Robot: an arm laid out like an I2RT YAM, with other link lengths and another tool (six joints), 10 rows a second.
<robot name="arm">
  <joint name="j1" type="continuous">
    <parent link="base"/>
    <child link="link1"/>
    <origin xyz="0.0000 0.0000 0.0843"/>
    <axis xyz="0 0 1"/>
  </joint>
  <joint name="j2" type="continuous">
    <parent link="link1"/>
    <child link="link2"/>
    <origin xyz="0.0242 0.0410 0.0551" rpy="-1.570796 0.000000 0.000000"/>
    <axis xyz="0 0 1"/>
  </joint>
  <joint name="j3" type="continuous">
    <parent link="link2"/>
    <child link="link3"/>
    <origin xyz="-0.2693 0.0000 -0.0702" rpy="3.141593 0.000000 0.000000"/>
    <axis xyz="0 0 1"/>
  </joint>
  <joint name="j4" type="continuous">
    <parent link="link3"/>
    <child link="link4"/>
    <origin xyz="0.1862 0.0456 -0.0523"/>
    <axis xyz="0 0 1"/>
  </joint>
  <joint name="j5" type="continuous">
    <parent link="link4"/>
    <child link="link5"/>
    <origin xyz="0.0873 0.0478 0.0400" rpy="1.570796 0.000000 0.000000"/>
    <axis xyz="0 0 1"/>
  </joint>
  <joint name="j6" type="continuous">
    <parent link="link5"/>
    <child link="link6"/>
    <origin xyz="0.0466 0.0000 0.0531" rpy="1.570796 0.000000 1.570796"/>
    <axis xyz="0 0 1"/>
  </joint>
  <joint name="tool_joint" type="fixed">
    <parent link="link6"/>
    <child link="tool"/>
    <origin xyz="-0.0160 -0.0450 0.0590" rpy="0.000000 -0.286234 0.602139"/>
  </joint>
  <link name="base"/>
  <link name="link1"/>
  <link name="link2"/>
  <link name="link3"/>
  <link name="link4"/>
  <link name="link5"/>
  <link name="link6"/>
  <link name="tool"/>
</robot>
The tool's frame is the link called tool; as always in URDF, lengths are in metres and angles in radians. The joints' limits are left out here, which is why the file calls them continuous.
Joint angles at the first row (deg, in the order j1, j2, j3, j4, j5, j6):
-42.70, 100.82, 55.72, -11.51, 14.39, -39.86
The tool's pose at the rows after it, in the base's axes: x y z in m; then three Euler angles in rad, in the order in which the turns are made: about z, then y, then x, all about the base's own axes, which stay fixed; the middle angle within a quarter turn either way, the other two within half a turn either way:
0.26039 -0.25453 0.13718 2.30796 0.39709 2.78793
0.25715 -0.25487 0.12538 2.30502 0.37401 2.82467
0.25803 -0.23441 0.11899 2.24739 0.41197 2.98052
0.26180 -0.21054 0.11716 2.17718 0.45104 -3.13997
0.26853 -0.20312 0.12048 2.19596 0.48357 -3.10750
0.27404 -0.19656 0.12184 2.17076 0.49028 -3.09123
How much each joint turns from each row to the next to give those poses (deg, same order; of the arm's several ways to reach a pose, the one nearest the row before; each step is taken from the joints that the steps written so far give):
-1.20, 1.77, -0.02, -0.06, -0.24, 0.00
-0.59, 1.79, -0.06, -0.51, -0.63, 0.03
0.20, 0.17, -0.02, -4.17, -7.24, 0.00
1.00, -0.02, 0.02, -3.93, -7.41, 0.06
1.36, -0.31, 0.04, -0.46, -1.94, 3.26
1.35, -0.10, 0.11, -0.05, -0.42, 0.26

